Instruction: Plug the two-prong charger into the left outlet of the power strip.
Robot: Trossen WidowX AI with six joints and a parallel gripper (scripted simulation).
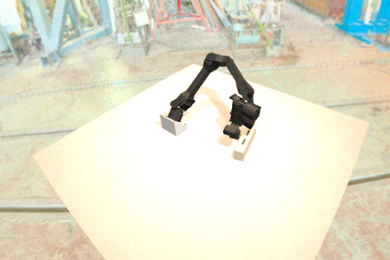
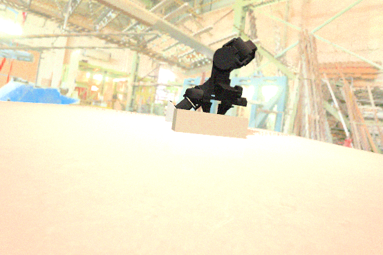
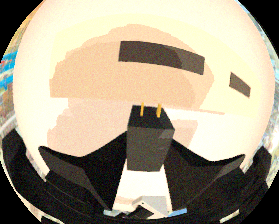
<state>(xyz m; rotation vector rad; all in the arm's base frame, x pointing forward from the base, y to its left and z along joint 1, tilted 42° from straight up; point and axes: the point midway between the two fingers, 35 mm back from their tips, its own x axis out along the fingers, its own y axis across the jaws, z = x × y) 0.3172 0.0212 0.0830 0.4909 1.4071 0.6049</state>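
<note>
My gripper tip is 2 cm short of the dark charger and 1 cm below it.
</note>
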